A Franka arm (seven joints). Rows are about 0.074 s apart.
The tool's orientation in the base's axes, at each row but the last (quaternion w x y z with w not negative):
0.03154 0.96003 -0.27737 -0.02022
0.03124 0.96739 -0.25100 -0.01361
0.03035 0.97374 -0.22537 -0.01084
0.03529 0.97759 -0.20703 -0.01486
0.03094 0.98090 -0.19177 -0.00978
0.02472 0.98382 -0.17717 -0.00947
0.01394 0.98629 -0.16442 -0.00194
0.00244 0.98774 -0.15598 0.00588
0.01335 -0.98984 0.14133 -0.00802
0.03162 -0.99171 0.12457 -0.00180
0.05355 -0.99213 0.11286 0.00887
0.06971 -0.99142 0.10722 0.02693
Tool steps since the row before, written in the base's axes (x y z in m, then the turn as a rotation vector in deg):
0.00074 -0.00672 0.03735 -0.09 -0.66 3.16
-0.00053 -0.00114 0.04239 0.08 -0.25 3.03
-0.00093 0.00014 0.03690 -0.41 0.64 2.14
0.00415 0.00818 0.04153 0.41 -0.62 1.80
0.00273 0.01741 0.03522 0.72 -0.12 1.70
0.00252 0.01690 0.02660 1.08 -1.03 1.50
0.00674 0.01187 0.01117 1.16 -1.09 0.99
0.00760 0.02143 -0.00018 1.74 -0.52 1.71
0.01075 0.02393 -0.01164 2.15 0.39 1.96
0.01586 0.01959 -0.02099 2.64 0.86 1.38
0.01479 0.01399 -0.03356 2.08 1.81 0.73
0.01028 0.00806 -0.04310 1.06 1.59 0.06
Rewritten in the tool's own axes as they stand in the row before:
0.00342 0.00796 -0.03696 0.21 0.83 -3.11
-0.00036 0.00410 -0.04221 0.16 0.38 -3.01
-0.00117 0.00264 -0.03680 -0.67 -0.26 -2.16
-0.00013 -0.00601 -0.04210 0.60 0.54 -1.77
-0.00429 -0.01485 -0.03622 0.70 -0.05 -1.71
-0.00380 -0.01531 -0.02740 1.36 0.67 -1.48
0.00253 -0.01309 -0.01154 1.45 0.68 -0.97
0.00062 -0.02273 0.00012 1.84 -0.04 -1.69
0.00348 -0.02564 0.01242 1.98 -1.03 -1.91
0.01062 -0.02153 0.02235 2.34 -1.57 -1.29
0.01229 -0.01338 0.03480 1.60 -2.30 -0.54
0.01129 -0.00431 0.04338 0.70 -1.78 0.13

